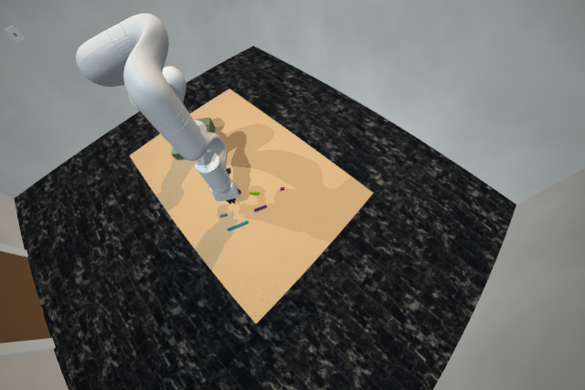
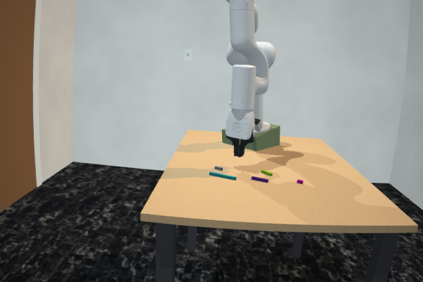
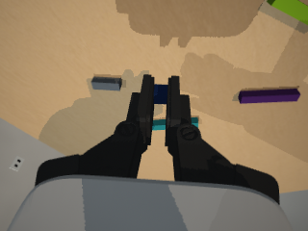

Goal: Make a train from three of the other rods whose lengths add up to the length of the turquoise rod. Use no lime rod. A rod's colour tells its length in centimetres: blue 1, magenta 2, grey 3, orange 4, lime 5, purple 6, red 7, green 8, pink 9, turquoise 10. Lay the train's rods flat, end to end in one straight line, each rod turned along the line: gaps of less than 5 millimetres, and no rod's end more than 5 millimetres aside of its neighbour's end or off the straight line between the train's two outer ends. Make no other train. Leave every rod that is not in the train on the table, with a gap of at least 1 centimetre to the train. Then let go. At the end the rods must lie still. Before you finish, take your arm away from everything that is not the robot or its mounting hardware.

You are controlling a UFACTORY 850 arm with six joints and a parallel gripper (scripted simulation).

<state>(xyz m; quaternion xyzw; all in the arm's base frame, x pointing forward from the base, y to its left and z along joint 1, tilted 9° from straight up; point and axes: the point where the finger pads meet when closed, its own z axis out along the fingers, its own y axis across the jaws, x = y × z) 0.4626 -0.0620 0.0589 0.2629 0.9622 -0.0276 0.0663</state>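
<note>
Right now the grey rod is 7 cm to the right of my hand and 7 cm below it. From my hand the other things lie so: turquoise rod 9 cm ahead, 7 cm below, 5 cm to the right; lime rod 11 cm to the left, 7 cm below, 2 cm ahead; blue rod 2 cm below.
</note>
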